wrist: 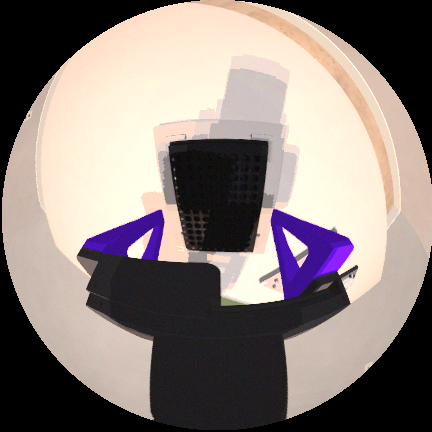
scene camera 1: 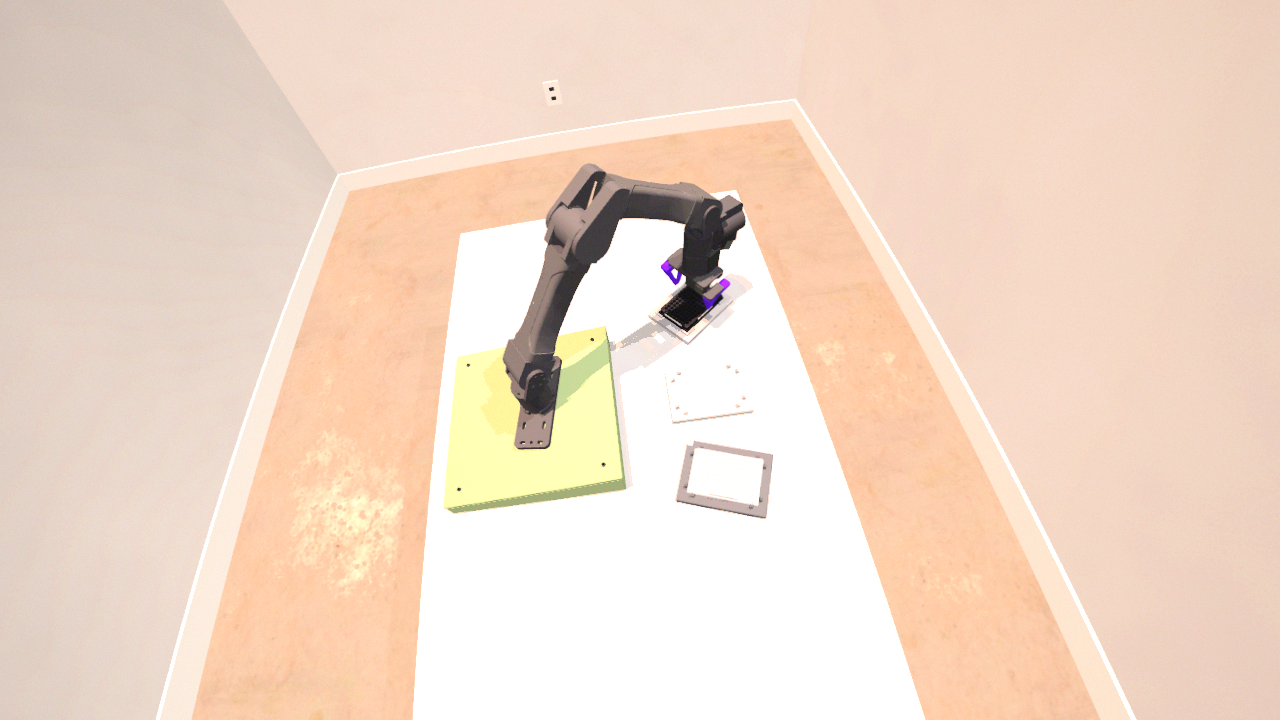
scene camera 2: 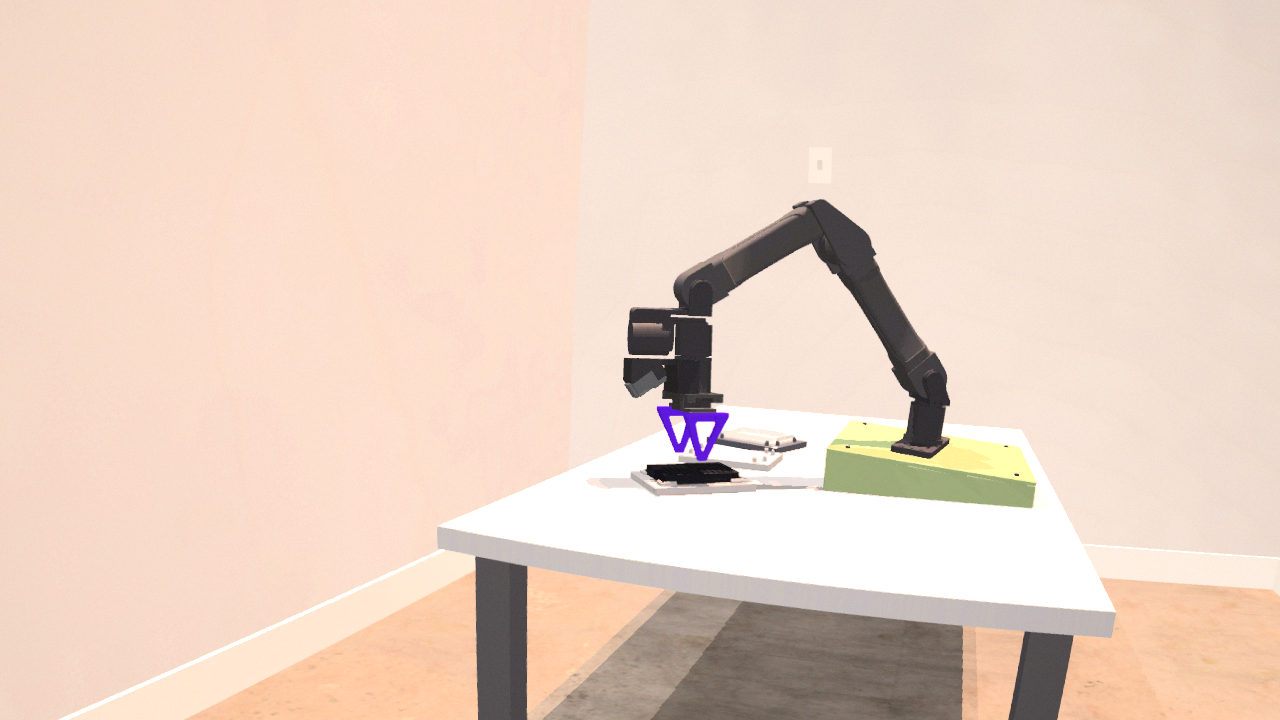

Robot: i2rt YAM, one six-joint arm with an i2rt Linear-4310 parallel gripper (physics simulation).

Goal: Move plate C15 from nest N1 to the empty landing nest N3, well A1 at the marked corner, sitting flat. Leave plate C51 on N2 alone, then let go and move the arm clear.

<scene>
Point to a black perforated plate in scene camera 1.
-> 686,308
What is my gripper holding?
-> Nothing.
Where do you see a black perforated plate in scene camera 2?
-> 710,472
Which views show my gripper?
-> The wrist view, scene camera 1 and scene camera 2: all of them.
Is my gripper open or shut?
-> Open.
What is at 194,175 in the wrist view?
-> A black perforated plate.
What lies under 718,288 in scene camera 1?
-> My gripper.
</scene>
